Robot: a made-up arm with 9 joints.
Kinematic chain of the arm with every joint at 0, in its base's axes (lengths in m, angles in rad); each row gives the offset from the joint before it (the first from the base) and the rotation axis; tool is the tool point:
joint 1: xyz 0 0 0.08 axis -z
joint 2: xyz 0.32 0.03 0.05 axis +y
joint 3: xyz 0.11 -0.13 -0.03 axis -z
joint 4: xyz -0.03 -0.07 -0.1 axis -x
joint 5: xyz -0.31 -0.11 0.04 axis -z
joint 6: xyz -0.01 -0.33 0 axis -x
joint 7: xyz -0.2 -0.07 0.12 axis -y
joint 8: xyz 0.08 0 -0.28 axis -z
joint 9: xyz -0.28 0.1 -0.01 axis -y
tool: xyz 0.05 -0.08 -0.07
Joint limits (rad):
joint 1: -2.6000..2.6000
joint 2: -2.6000..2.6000
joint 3: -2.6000..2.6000
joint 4: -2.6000..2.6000
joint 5: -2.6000..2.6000
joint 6: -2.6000..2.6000
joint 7: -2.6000..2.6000
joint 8: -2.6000..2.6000
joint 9: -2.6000..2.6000
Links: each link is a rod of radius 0.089 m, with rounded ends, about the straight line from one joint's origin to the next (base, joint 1, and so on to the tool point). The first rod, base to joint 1, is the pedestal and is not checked.
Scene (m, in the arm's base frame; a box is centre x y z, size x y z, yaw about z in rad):
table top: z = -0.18
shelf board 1: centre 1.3 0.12 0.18 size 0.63 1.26 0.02 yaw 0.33
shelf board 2: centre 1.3 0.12 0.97 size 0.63 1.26 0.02 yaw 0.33
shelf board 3: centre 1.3 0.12 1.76 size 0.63 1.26 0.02 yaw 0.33
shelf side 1: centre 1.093 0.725 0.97 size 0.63 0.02 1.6 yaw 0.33
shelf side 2: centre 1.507 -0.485 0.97 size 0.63 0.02 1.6 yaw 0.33
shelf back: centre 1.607 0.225 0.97 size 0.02 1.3 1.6 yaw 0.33
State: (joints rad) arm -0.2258 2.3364 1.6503 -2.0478 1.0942 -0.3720 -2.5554 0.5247 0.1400
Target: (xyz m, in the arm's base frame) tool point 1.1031 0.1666 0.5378
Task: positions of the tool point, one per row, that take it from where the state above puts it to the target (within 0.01 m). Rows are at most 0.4 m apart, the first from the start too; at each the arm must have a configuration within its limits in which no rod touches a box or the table.
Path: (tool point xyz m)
1: 0.1451 0.8007 0.6433
2: 0.1988 0.6935 0.6921
3: 0.2187 0.5408 0.7465
4: 0.5567 0.3494 0.6771
5: 0.7404 0.0424 0.5378
6: 0.8741 0.0819 0.5556
7: 0.9973 0.1245 0.5534
8: 1.1031 0.1666 0.5378

